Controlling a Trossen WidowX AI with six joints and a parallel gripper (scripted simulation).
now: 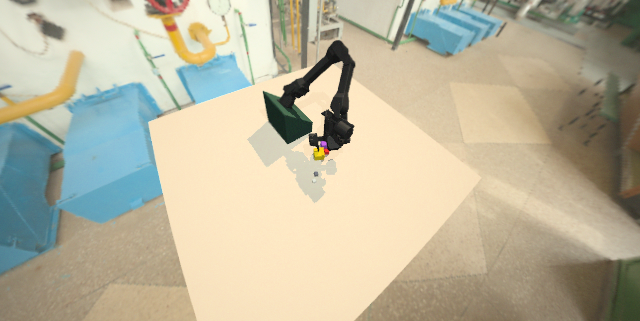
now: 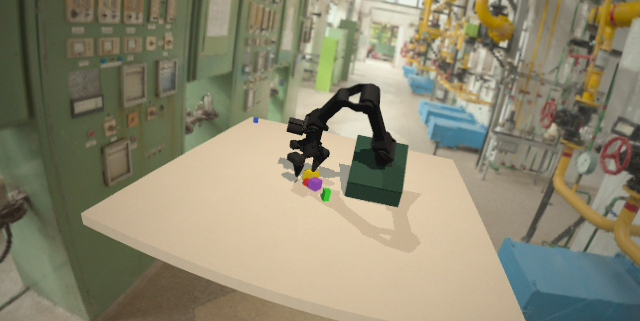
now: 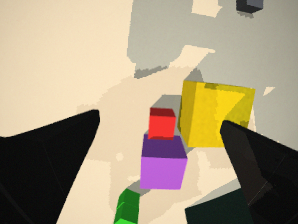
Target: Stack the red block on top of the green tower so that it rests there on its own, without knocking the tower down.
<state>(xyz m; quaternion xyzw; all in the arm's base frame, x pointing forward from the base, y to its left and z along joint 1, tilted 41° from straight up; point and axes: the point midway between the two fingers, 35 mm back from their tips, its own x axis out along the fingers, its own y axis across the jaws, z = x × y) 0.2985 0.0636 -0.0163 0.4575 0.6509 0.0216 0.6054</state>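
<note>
My gripper tip is now 3 cm above the small red block, 1 cm to the right of it and 1 cm past it. Round my gripper tip: purple block 5 cm behind, 2 cm to the left, 2 cm below; small blue block 68 cm to the right, 42 cm ahead, 3 cm below; yellow block 4 cm to the right, 2 cm below, 2 cm behind.
</note>
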